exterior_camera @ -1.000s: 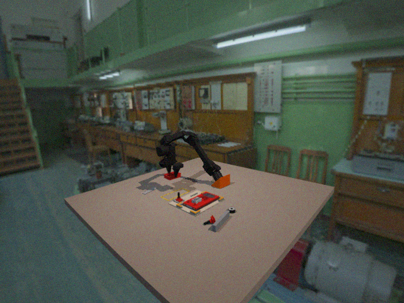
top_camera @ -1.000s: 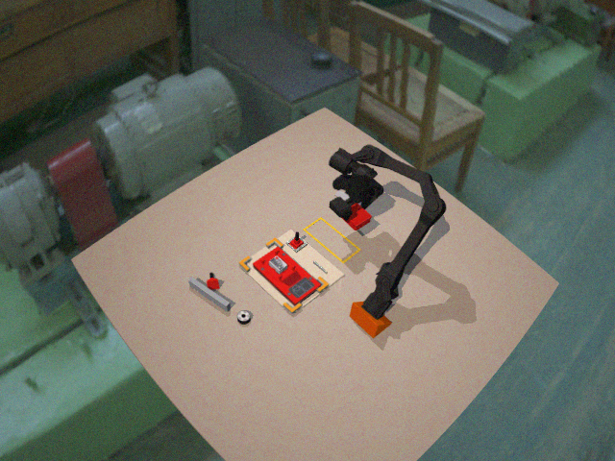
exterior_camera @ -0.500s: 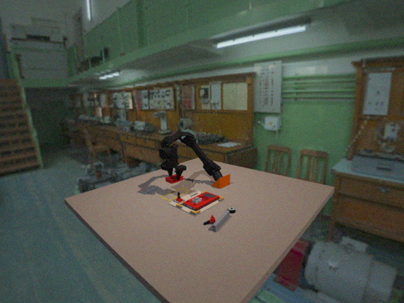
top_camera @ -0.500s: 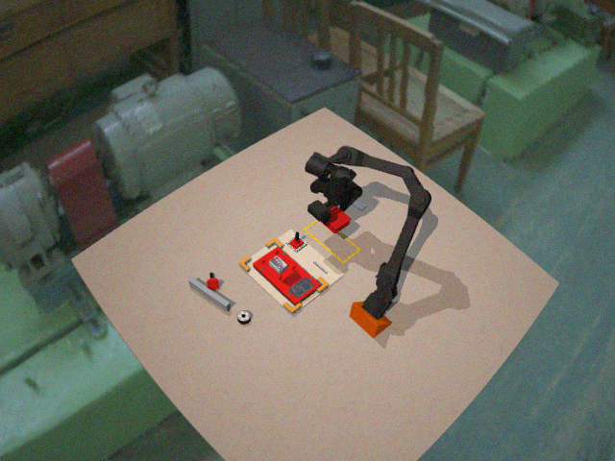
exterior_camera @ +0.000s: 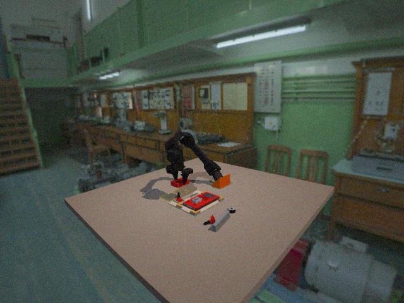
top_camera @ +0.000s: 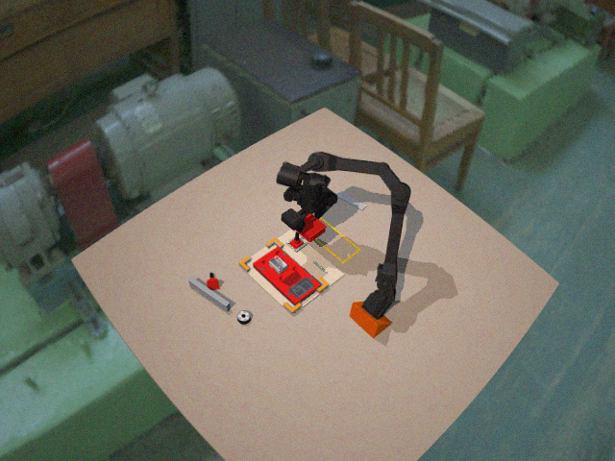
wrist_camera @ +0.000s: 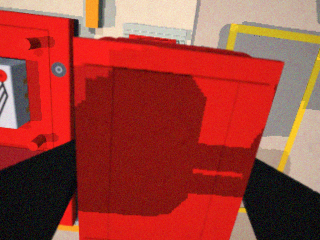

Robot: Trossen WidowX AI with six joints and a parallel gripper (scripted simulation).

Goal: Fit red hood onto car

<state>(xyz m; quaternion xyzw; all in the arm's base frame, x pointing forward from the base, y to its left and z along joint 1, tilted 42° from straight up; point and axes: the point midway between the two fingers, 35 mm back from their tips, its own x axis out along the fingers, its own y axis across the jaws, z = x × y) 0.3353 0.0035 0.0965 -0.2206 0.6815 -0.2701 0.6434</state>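
Now: gripper tip 13 cm to the right of the grey engine block and 9 cm above it. Also, from my gripper tip: red hood (1 cm above); beige jig (2 cm behind, 11 cm to the left, 10 cm below); small round wheel (6 cm behind, 33 cm to the left, 10 cm below).
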